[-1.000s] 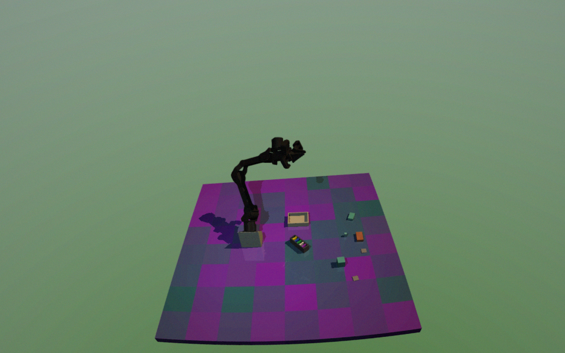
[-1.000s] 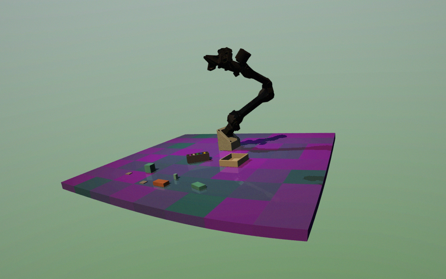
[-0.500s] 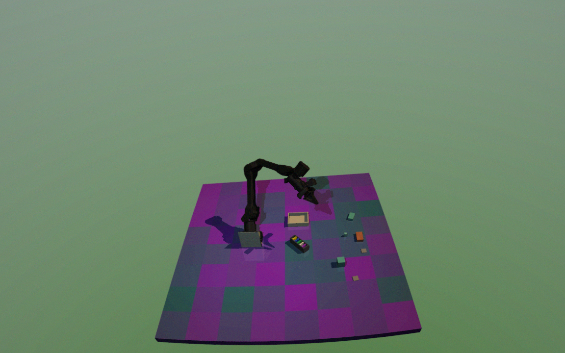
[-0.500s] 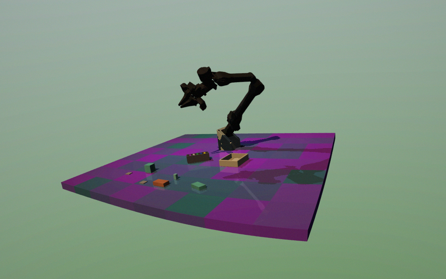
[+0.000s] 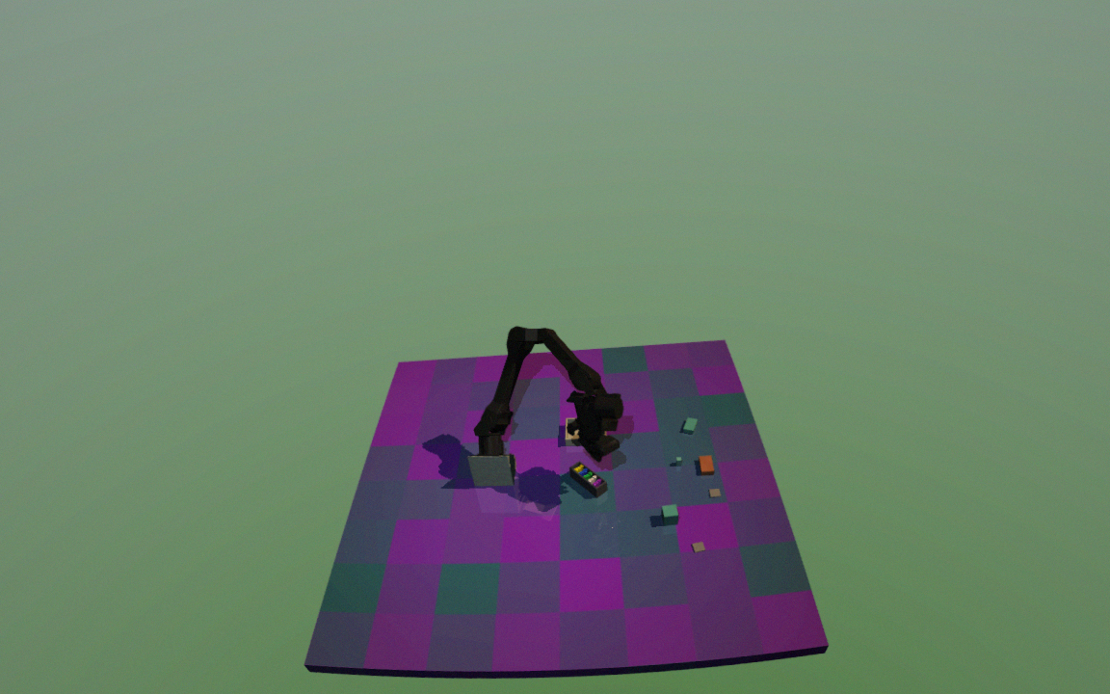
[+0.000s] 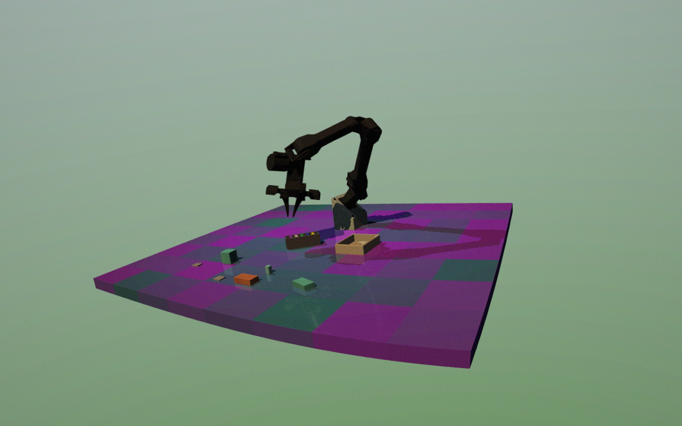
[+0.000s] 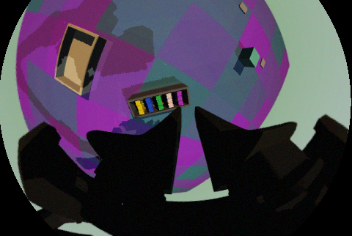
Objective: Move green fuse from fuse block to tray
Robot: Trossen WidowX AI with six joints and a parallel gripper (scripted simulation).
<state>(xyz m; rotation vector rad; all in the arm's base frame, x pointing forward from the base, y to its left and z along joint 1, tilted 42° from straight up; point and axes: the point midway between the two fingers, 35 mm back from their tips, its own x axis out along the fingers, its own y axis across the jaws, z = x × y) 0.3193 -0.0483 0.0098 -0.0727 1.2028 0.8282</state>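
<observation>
My gripper tip is 9 cm above the green fuse, 3 cm past it and 1 cm to the right of it. Also, from my gripper tip: magenta fuse (9 cm below, 2 cm to the right); then blue fuse (9 cm below, 5 cm behind, 3 cm to the left); then yellow fuse (9 cm below, 6 cm behind, 4 cm to the left).
</observation>
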